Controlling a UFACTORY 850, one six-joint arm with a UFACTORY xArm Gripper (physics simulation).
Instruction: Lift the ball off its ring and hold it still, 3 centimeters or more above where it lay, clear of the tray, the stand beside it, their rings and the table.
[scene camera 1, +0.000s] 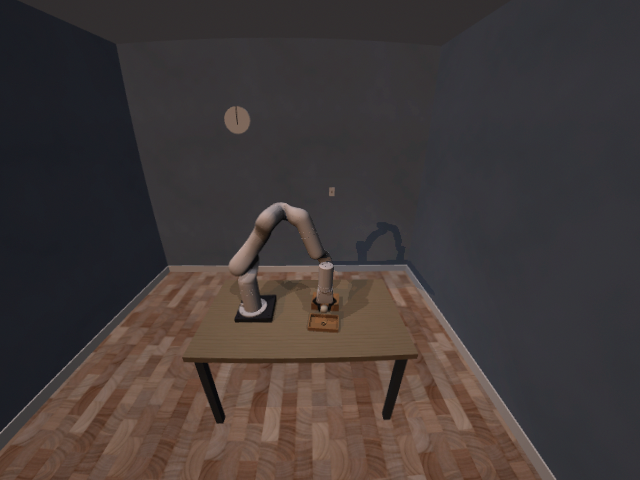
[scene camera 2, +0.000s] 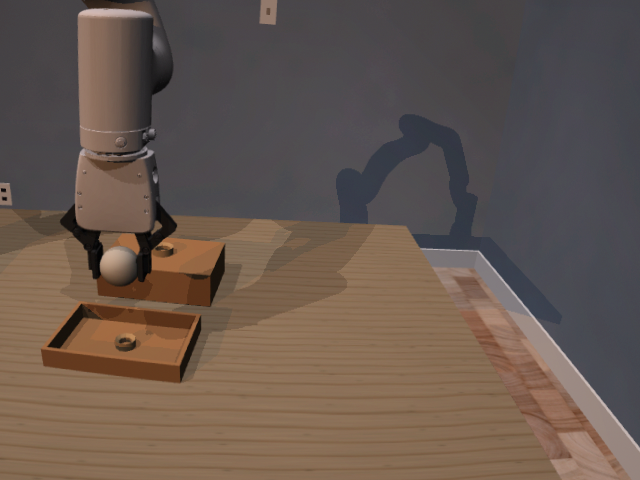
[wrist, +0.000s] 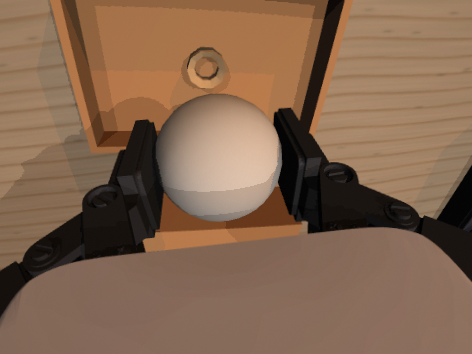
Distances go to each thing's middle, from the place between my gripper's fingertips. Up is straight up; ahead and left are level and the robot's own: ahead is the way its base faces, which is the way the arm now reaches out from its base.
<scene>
My gripper is now 20 mm below the pale ball (scene camera 2: 118, 266). From my hand the other things lie so: orange-brown stand (scene camera 2: 184, 271) (20 mm ahead, 200 mm to the left, 80 mm below); then shallow orange-brown tray (scene camera 2: 142, 343) (100 mm below).
</scene>
